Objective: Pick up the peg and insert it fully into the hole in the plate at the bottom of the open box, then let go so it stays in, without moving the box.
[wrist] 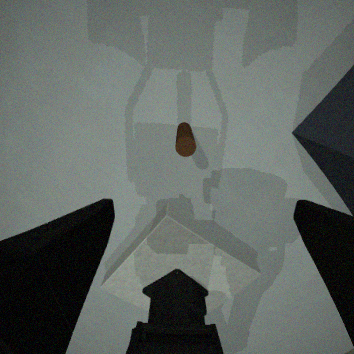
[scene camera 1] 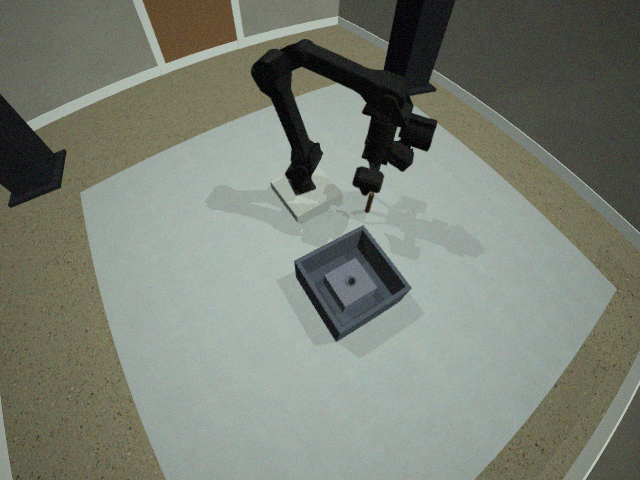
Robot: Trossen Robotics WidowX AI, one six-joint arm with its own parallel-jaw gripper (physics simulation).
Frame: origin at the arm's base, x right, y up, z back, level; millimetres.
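Seen in the pictures: gripper, between the fingertips: (wrist: 206, 209); arm's base, origin of its link: (wrist: 175, 290) (scene camera 1: 302, 184).
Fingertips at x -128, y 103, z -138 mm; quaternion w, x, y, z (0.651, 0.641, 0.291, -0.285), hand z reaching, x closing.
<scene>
Pixels of each thing's top centre, then the offset from my fingertips to it.
- brown peg, centre of its top: (wrist: 185, 146) (scene camera 1: 372, 193) dx -19, dy -53, dz -4 mm
- grey open box, centre of its top: (scene camera 1: 353, 274) dx +142, dy -35, dz -198 mm
- plate, centre of its top: (scene camera 1: 350, 280) dx +142, dy -72, dz -198 mm
The brown peg (scene camera 1: 369, 202) (wrist: 185, 145) stands upright on the pale mat, close to the robot's base. My gripper (scene camera 1: 366, 191) (wrist: 206, 209) is wide open and empty, pointing down above the mat. In the scene view its fingers overlap and its tips show just above the peg's top. In the wrist view the peg shows ahead of the fingertips, between their two sides. The grey open box (scene camera 1: 373, 316) (wrist: 330, 120) stands apart from the peg. The plate (scene camera 1: 361, 290) lies on its bottom, and the round hole (scene camera 1: 350, 281) in it shows no peg.
The pale base slab (scene camera 1: 289, 198) (wrist: 165, 230) under the arm lies beside the peg. The box's raised walls surround the plate, and a box corner shows at the wrist view's right edge. Dark columns (scene camera 1: 421, 41) (scene camera 1: 31, 160) stand at the room's sides.
</scene>
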